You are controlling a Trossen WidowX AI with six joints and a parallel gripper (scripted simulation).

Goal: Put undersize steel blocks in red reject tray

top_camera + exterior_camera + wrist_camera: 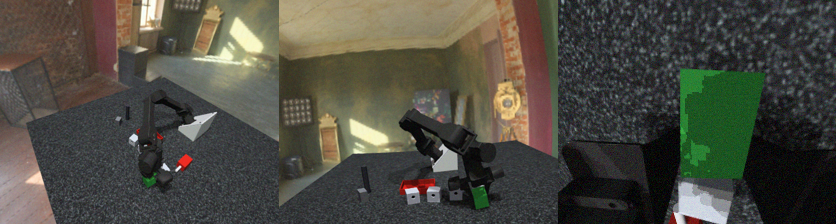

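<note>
Right now my gripper tip is 1 cm past the green gauge and 2 cm below it. Round my gripper tip: red reject tray (14 cm behind, 24 cm to the right); red gauge (16 cm behind, 2 cm to the left, 1 cm above).
</note>
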